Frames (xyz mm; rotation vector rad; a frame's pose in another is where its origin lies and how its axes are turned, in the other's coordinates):
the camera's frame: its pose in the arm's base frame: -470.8 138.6 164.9 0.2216 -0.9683 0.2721
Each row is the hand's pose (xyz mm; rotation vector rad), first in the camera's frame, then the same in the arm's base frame.
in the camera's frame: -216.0 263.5 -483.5 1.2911 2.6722 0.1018
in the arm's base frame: -296.1 507.0 -263.6 0.6301 1.9706 0.8359
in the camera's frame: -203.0 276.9 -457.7 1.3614 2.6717 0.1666
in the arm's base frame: -313.5 513.4 -237.8 0.6524 1.9922 0.9055
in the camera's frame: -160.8 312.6 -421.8 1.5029 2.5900 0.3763
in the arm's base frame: -330.4 541.6 -180.6 0.6891 1.9606 1.1158
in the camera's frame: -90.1 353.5 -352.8 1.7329 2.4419 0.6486
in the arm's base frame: -359.4 568.2 -81.2 0.7757 1.9133 1.4102
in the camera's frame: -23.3 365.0 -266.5 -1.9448 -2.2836 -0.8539
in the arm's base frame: -394.4 561.3 22.6 0.8800 1.9138 1.6616
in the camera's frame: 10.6 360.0 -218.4 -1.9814 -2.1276 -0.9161
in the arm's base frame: -412.0 546.3 76.9 0.9366 1.9305 1.7850
